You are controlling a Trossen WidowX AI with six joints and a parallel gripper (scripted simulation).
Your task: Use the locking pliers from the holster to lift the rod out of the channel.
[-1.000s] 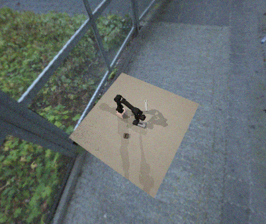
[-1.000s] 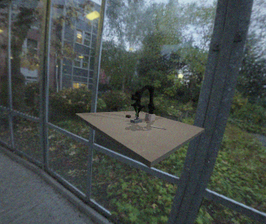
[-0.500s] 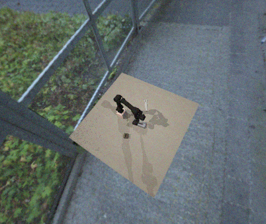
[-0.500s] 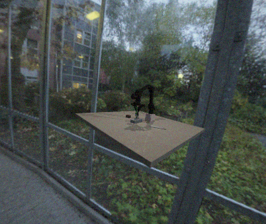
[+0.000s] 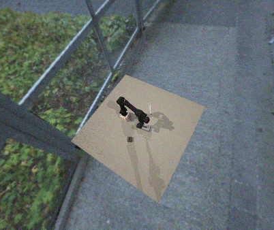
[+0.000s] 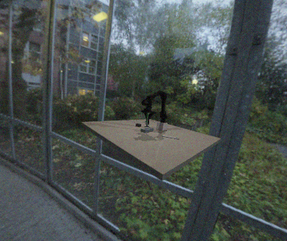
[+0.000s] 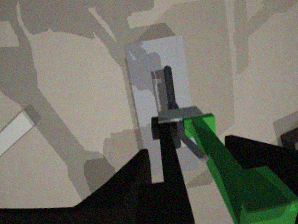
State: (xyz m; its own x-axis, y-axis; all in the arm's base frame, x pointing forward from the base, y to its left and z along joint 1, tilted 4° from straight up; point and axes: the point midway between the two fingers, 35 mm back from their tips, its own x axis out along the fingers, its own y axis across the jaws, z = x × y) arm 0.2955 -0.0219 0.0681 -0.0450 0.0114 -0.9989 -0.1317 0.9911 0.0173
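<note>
Now: gripper tip 90 mm above the dark rod. Also, from my gripper tip: grey block 130 mm below, 10 mm to the left, 10 mm behind; white bar 330 mm to the left, 150 mm below, 80 mm behind; dark holster 220 mm to the right, 140 mm below, 70 mm behind.
</note>
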